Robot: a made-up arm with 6 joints. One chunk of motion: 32 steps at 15 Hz.
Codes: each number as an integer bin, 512 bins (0 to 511) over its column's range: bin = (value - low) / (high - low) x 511, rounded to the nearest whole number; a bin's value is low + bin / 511 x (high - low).
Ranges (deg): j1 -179.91..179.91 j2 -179.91..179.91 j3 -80..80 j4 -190.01..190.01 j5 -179.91..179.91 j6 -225.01..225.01
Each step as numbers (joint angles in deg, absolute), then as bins.
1 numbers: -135.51 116.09 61.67 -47.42 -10.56 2.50
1 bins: 63 420 452 192 241 258
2 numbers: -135.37 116.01 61.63 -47.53 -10.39 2.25
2 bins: 63 420 452 192 241 258
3 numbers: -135.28 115.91 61.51 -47.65 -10.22 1.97
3 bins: 63 420 452 191 241 258
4 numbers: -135.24 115.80 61.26 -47.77 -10.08 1.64
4 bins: 63 420 451 191 241 257
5 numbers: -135.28 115.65 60.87 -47.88 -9.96 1.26
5 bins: 63 420 450 191 241 257
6 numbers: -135.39 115.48 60.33 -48.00 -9.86 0.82
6 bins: 63 419 448 191 241 256
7 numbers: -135.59 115.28 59.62 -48.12 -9.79 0.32
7 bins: 63 419 446 191 242 256
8 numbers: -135.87 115.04 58.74 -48.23 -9.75 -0.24
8 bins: 63 419 443 191 242 255
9 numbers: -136.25 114.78 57.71 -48.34 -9.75 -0.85
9 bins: 62 419 440 190 242 255
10 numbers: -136.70 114.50 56.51 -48.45 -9.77 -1.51
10 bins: 61 418 436 190 242 254
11 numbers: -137.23 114.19 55.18 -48.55 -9.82 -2.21
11 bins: 61 418 432 190 242 253
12 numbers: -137.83 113.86 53.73 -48.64 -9.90 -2.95
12 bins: 60 417 427 190 241 252
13 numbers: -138.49 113.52 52.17 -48.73 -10.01 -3.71
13 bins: 59 417 422 190 241 251
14 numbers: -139.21 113.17 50.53 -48.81 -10.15 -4.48
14 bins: 58 416 417 190 241 250
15 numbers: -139.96 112.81 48.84 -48.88 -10.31 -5.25
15 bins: 57 416 411 190 241 250
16 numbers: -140.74 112.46 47.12 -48.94 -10.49 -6.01
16 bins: 56 415 406 190 241 249
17 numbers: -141.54 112.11 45.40 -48.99 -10.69 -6.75
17 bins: 54 415 400 190 240 248
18 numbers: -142.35 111.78 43.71 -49.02 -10.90 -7.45
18 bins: 53 414 395 190 240 247
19 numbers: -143.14 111.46 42.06 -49.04 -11.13 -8.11
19 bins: 52 414 390 190 240 246
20 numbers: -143.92 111.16 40.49 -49.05 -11.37 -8.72
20 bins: 51 413 385 190 239 246
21 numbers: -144.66 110.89 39.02 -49.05 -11.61 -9.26
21 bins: 50 413 380 190 239 245
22 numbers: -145.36 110.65 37.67 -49.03 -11.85 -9.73
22 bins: 49 413 376 190 239 244
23 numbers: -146.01 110.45 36.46 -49.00 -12.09 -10.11
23 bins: 48 412 372 190 238 244
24 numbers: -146.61 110.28 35.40 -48.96 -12.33 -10.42
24 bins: 47 412 369 190 238 244
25 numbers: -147.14 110.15 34.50 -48.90 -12.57 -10.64
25 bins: 47 412 366 190 238 243
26 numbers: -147.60 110.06 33.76 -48.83 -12.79 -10.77
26 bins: 46 412 363 190 237 243
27 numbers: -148.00 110.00 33.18 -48.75 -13.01 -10.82
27 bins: 45 412 361 190 237 243
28 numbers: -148.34 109.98 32.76 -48.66 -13.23 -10.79
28 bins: 45 412 360 190 237 243
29 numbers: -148.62 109.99 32.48 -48.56 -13.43 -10.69
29 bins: 44 412 359 190 236 243
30 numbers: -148.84 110.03 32.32 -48.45 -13.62 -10.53
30 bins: 44 412 359 190 236 244
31 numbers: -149.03 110.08 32.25 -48.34 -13.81 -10.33
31 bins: 44 412 358 190 236 244
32 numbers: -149.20 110.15 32.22 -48.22 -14.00 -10.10
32 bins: 44 412 358 191 236 244
